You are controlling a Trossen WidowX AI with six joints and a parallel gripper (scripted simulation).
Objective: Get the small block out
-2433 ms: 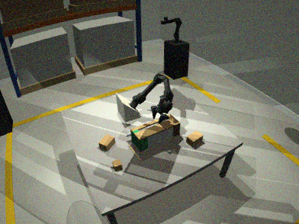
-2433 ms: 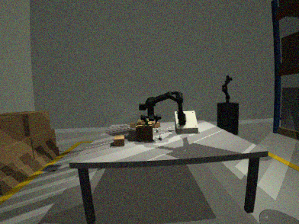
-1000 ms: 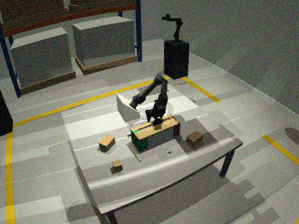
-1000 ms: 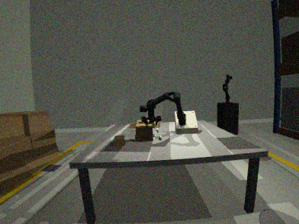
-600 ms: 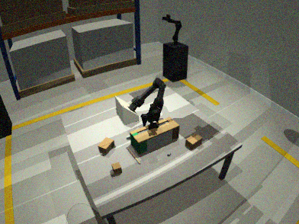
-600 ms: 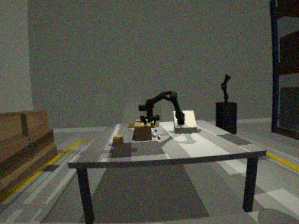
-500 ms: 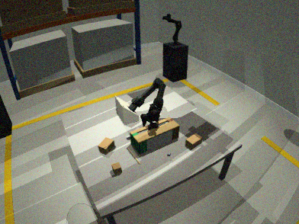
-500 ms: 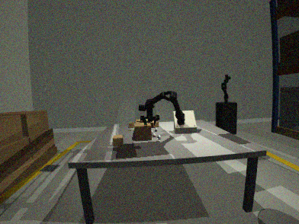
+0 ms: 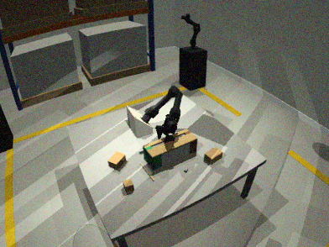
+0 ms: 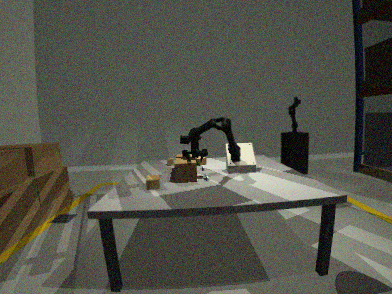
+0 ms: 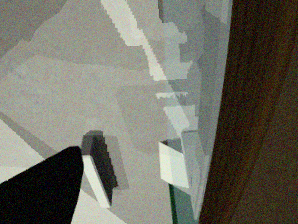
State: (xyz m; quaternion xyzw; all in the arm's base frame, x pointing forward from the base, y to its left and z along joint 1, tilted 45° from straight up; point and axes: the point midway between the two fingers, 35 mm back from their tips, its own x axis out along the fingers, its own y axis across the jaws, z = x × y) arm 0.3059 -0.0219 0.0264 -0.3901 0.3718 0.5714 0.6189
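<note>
Right now my gripper tip is 40 mm short of the box, 30 mm to the right of it and 20 mm above it. Round my gripper tip: tiny dark object 270 mm ahead, 80 mm below, 40 mm to the left; then thin stick 200 mm to the right, 140 mm ahead, 80 mm below.
</note>
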